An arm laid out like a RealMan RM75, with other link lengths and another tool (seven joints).
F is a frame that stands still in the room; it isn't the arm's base.
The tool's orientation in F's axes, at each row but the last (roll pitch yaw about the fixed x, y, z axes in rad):
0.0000 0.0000 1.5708
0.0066 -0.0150 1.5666
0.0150 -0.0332 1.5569
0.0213 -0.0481 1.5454
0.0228 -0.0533 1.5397
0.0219 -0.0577 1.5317
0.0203 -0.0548 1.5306
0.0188 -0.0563 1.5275
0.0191 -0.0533 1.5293
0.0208 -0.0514 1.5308
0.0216 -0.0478 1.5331
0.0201 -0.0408 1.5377
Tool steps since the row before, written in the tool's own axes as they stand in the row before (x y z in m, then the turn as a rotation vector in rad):
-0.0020 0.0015 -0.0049 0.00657 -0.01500 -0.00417
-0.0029 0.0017 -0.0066 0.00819 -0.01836 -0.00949
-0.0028 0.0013 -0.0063 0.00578 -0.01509 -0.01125
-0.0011 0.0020 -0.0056 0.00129 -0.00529 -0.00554
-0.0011 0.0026 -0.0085 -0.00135 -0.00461 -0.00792
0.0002 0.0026 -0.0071 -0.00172 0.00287 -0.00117
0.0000 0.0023 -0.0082 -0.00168 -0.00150 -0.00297
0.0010 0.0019 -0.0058 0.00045 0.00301 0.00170
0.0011 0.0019 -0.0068 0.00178 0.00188 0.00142
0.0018 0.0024 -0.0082 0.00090 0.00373 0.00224
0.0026 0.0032 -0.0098 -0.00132 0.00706 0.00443
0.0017 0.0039 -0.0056 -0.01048 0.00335 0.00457
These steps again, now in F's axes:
-0.0015 -0.0020 -0.0049 0.01500 0.00657 -0.00417
-0.0018 -0.0028 -0.0066 0.01833 0.00826 -0.00949
-0.0014 -0.0026 -0.0064 0.01500 0.00595 -0.01128
-0.0021 -0.0008 -0.0056 0.00521 0.00143 -0.00558
-0.0028 -0.0006 -0.0085 0.00440 -0.00106 -0.00808
-0.0027 0.0007 -0.0070 -0.00296 -0.00154 -0.00120
-0.0024 0.0005 -0.0081 0.00138 -0.00157 -0.00309
-0.0019 0.0014 -0.0057 -0.00296 0.00048 0.00178
-0.0020 0.0015 -0.0067 -0.00178 0.00178 0.00155
-0.0025 0.0023 -0.0080 -0.00365 0.00093 0.00236
-0.0033 0.0032 -0.0096 -0.00702 -0.00127 0.00451
-0.0039 0.0021 -0.0054 -0.00361 -0.01055 0.00421

